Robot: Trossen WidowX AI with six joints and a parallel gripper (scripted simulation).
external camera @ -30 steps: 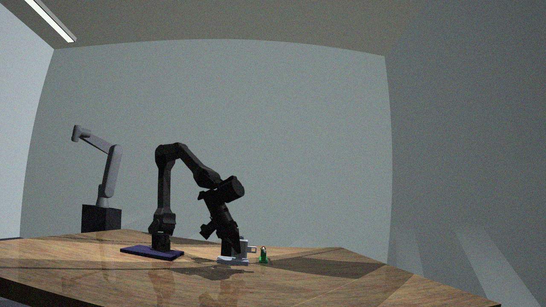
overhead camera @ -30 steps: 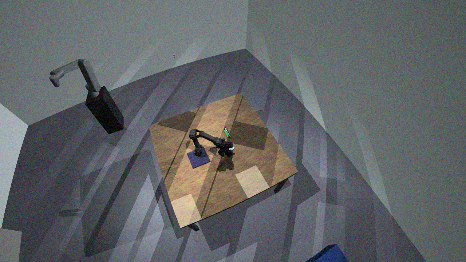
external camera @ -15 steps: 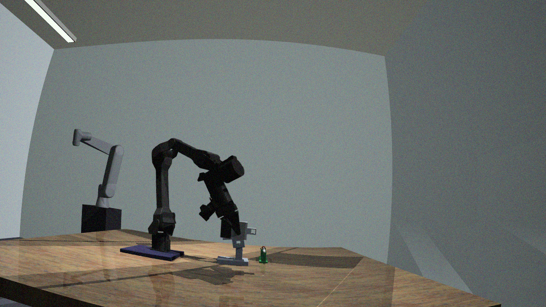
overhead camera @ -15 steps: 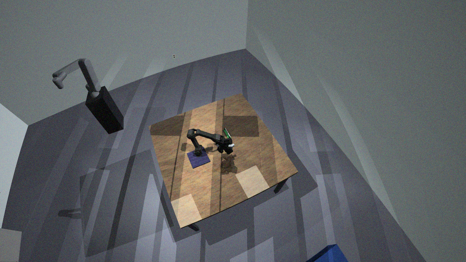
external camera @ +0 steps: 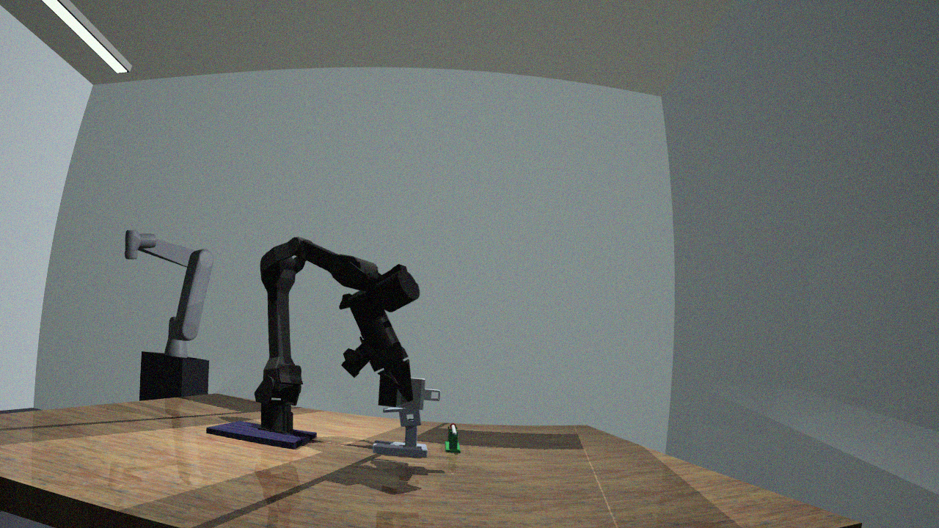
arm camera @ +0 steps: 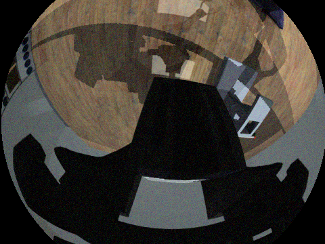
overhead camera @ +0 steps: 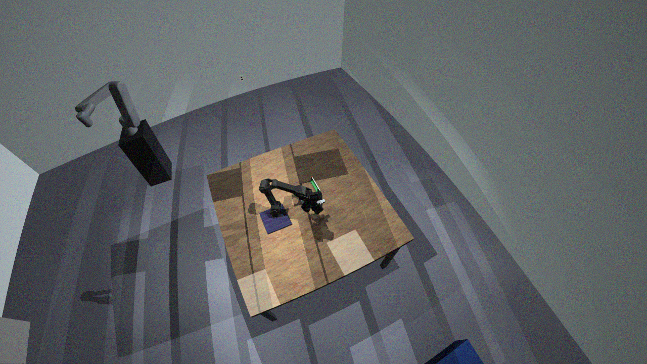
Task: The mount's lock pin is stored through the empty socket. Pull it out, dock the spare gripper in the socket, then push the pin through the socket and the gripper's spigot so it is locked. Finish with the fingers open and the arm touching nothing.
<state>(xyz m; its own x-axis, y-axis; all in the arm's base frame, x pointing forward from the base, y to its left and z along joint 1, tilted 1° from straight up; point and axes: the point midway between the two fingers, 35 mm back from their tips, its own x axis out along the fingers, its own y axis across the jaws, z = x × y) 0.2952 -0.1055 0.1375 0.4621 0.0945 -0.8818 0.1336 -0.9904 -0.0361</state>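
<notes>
Now: gripper tip 12 cm to the right of the grey mount, 7 cm above it and 3 cm past it. From my gripper tip the other things lie so: green pin cradle: 25 cm to the left, 10 cm below, 7 cm ahead; spare gripper: 1 cm above.
</notes>
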